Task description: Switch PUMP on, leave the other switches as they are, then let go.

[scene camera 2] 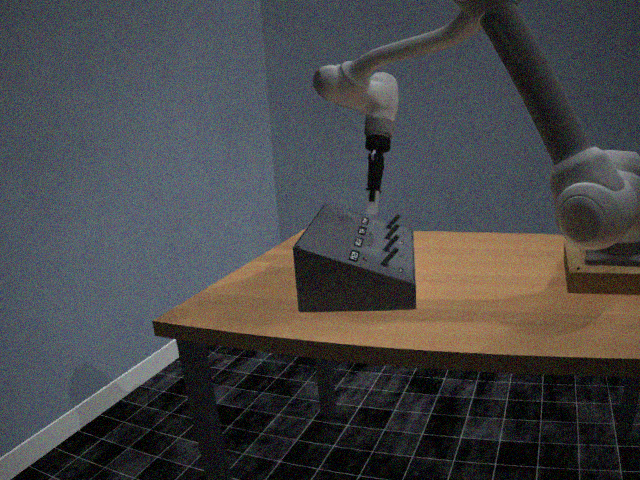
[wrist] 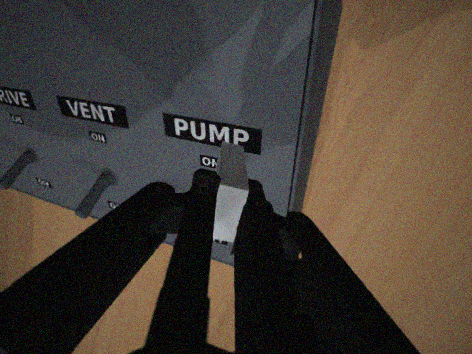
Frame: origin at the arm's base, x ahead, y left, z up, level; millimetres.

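Where they show: gripper, between the fingertips: [scene camera 2: 371, 214] [wrist: 227, 163]; arm's base, origin of its link: [scene camera 2: 616, 256].
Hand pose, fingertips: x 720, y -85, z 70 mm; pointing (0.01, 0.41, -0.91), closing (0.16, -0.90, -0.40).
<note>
Things, the pixels of their top centre, and the offset from my fingertips. "*": a spot on its surface instead. Level surfaces: height alone.
- PUMP label, centre of its top: [wrist: 207, 133] dx +9, dy +27, dz -10 mm
- mark, a spot on its surface: [wrist: 208, 161] * dx -14, dy +22, dz -23 mm
- PUMP switch, centre of its top: [scene camera 2: 393, 214] dx -70, dy +3, dz +2 mm
- VENT switch, centre of its top: [wrist: 76, 202] dx -105, dy +117, dz +2 mm
- wooden table, height of its surface: dz -124 mm
The dark sloped switch box [scene camera 2: 351, 281] [wrist: 125, 30] stands on the table. The PUMP label [wrist: 212, 133] shows in the wrist view, with an ON mark [wrist: 208, 161] below it. My gripper [scene camera 2: 372, 208] [wrist: 227, 163] is shut and empty, its pale tips beside that ON mark and over the label's lower edge. The PUMP switch [scene camera 2: 393, 221], farthest in the row in the scene view, appears to lean like the others, towards the low OFF side. In the wrist view my fingers hide it. The VENT switch [wrist: 96, 192] leans down towards OFF.
Another switch [wrist: 19, 168], with a partly cut-off label, leans down left of VENT. The wooden table [scene camera 2: 480, 315] [wrist: 395, 175] extends around the box. The arm's base block [scene camera 2: 599, 281] is at the right. A wall [scene camera 2: 129, 180] rises at the left.
</note>
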